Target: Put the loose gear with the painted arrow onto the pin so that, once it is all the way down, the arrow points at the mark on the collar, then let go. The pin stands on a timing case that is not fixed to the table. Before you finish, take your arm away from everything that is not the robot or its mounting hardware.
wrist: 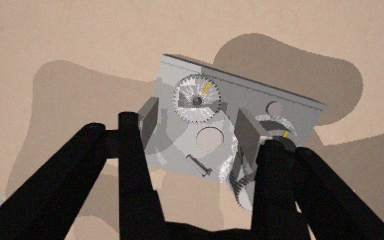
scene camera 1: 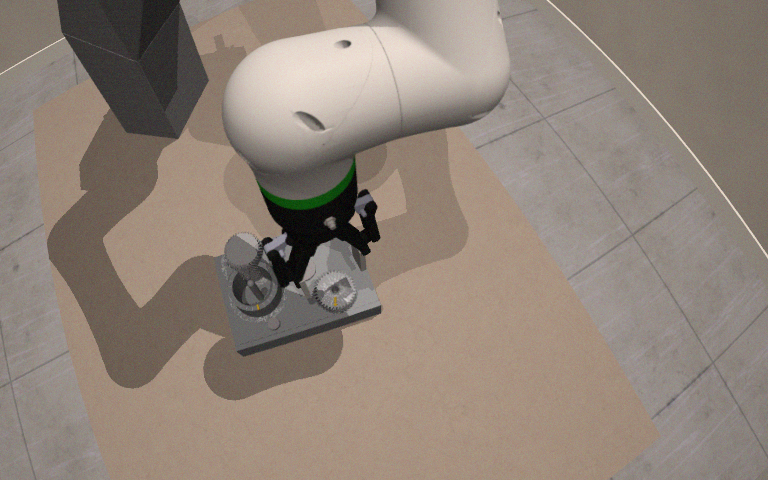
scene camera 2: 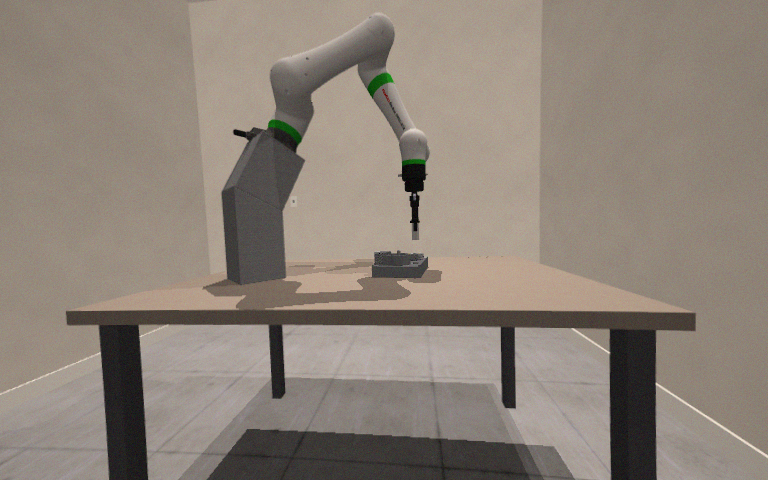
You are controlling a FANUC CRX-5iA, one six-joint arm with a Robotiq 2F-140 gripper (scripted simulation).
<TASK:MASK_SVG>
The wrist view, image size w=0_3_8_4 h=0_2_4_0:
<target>my gripper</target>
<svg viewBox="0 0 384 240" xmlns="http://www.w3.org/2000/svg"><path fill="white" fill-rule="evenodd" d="M0 205L0 240L64 240L107 159L118 158L119 240L311 240L309 227L316 240L384 240L384 222L316 152L307 147L297 147L295 152L285 150L284 145L277 140L272 140L271 135L245 108L239 108L234 135L251 170L256 170L253 180L255 181L251 228L209 231L187 223L165 221L158 192L153 190L144 153L157 125L159 97L150 97L137 113L129 111L119 113L118 129L106 130L104 124L96 122L83 126Z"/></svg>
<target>grey timing case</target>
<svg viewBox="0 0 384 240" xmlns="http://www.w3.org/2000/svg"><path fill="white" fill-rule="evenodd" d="M163 54L153 97L159 97L157 125L144 150L147 165L205 179L186 159L190 156L205 170L211 172L206 180L226 184L234 192L239 206L252 212L255 187L253 180L256 170L251 170L234 135L239 108L248 109L272 136L272 140L281 142L285 150L295 152L297 147L304 147L323 110L327 111L329 106L309 97ZM201 129L215 127L223 135L222 146L213 152L201 150L196 142ZM272 101L282 106L281 113L276 116L271 116L266 111L267 105ZM193 74L211 78L218 86L222 99L217 115L199 124L186 122L179 114L177 115L173 107L176 86L183 78Z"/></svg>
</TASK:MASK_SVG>
